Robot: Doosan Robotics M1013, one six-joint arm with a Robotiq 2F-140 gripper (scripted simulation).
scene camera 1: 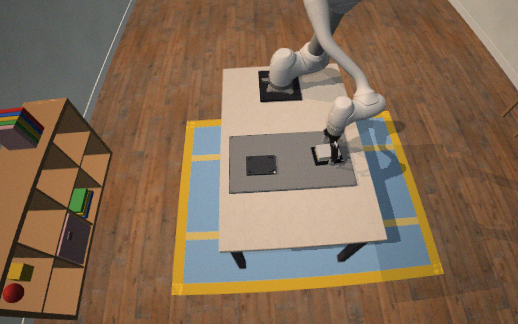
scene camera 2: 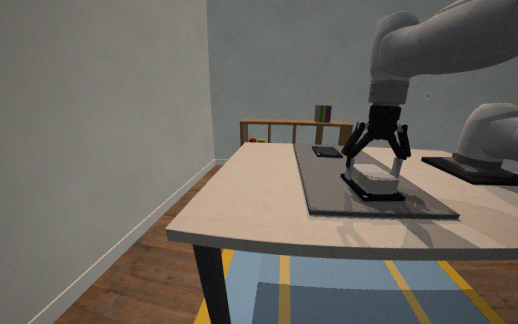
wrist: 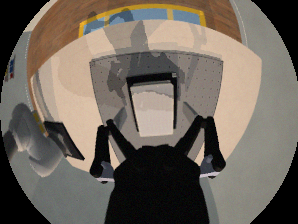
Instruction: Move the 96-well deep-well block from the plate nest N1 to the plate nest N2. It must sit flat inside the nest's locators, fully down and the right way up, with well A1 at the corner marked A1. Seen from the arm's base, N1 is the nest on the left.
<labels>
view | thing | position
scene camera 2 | gripper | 371, 178
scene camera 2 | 96-well deep-well block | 369, 177
</labels>
